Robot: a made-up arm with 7 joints. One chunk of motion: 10 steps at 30 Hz.
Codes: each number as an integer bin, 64 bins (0 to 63) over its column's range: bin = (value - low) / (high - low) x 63, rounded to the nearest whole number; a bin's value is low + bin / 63 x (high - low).
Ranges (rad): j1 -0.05..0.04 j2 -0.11..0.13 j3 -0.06..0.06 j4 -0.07..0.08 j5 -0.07..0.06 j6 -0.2..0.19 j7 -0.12..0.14
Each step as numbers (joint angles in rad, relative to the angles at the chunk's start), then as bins.
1 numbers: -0.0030 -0.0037 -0.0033 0.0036 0.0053 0.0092 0.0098
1 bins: 33 28 30 31 36 34 31
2 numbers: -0.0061 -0.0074 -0.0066 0.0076 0.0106 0.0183 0.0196
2 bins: 31 27 28 33 39 35 34
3 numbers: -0.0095 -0.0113 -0.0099 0.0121 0.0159 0.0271 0.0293
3 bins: 28 26 26 34 42 37 36
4 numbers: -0.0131 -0.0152 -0.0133 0.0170 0.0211 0.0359 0.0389
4 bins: 26 25 25 37 44 38 39
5 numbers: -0.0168 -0.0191 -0.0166 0.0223 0.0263 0.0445 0.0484
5 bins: 23 24 23 39 47 39 41
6 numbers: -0.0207 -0.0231 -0.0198 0.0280 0.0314 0.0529 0.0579
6 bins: 21 23 21 41 49 41 43
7 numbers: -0.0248 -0.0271 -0.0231 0.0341 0.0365 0.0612 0.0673
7 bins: 18 22 19 44 52 42 45
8 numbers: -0.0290 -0.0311 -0.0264 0.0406 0.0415 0.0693 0.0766
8 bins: 15 21 18 46 54 44 48
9 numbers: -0.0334 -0.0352 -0.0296 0.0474 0.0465 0.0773 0.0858
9 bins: 12 20 16 49 56 45 50
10 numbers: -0.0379 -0.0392 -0.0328 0.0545 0.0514 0.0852 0.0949
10 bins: 8 19 14 52 59 46 52
